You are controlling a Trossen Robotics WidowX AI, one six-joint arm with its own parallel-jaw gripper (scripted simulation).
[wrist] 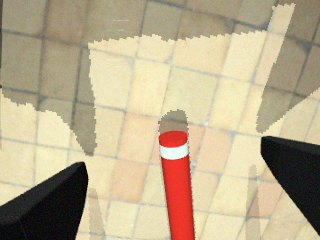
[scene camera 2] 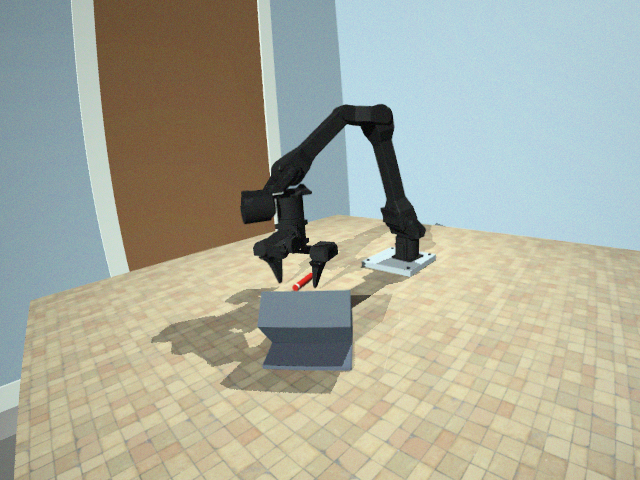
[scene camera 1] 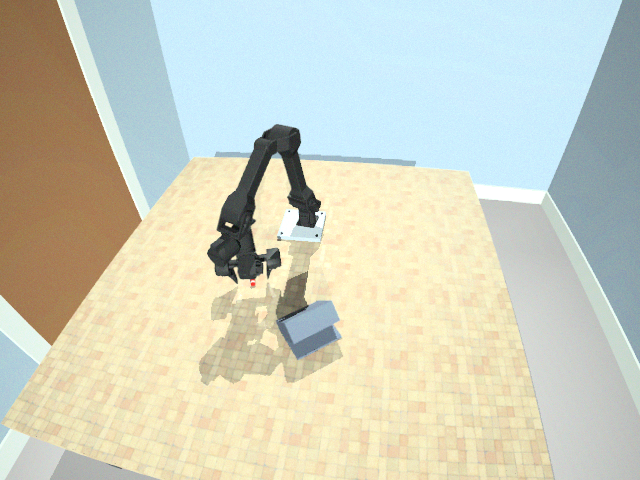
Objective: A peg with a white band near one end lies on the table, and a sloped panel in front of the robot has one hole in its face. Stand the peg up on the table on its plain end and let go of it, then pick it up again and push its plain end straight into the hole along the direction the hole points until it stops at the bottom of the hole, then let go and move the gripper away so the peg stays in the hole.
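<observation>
Scene camera 2 shows the gripper point(scene camera 2: 297, 285), open and holding nothing, together with a grey sloped panel point(scene camera 2: 285, 316). In scene camera 1 the gripper point(scene camera 1: 252, 281) appears again, as does the panel point(scene camera 1: 319, 315), while the wrist view has the gripper point(wrist: 175, 157) too.
</observation>
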